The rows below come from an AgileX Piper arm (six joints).
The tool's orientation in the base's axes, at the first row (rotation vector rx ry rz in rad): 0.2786 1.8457 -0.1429
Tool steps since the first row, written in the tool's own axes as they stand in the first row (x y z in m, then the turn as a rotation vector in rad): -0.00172 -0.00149 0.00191 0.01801 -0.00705 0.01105; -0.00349 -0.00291 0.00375 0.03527 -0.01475 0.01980; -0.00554 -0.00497 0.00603 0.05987 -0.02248 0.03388; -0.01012 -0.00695 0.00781 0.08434 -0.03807 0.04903; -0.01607 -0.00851 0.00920 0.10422 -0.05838 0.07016; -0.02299 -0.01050 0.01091 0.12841 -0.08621 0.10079; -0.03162 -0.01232 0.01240 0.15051 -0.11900 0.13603; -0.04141 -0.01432 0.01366 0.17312 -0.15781 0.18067; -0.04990 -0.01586 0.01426 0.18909 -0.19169 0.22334; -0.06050 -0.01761 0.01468 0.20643 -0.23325 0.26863; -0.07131 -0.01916 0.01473 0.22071 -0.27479 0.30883; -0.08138 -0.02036 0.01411 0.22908 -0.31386 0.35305; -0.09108 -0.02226 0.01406 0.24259 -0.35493 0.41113
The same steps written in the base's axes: 0.00184 -0.00210 0.00103 0.00356 -0.00733 -0.02073; 0.00365 -0.00411 0.00212 0.00502 -0.01482 -0.04011; 0.00577 -0.00689 0.00333 0.00944 -0.02276 -0.06805; 0.00812 -0.00976 0.00711 0.01282 -0.03854 -0.09652; 0.01059 -0.01229 0.01233 0.02173 -0.06085 -0.12255; 0.01351 -0.01543 0.01836 0.03631 -0.09217 -0.15578; 0.01672 -0.01856 0.02610 0.05441 -0.12963 -0.18856; 0.01999 -0.02194 0.03501 0.07951 -0.17507 -0.22482; 0.02242 -0.02456 0.04289 0.10586 -0.21608 -0.25394; 0.02519 -0.02759 0.05282 0.13225 -0.26495 -0.28547; 0.02772 -0.03037 0.06308 0.15475 -0.31295 -0.31259; 0.02953 -0.03255 0.07283 0.18321 -0.36022 -0.33513; 0.03158 -0.03551 0.08204 0.22261 -0.41213 -0.36667
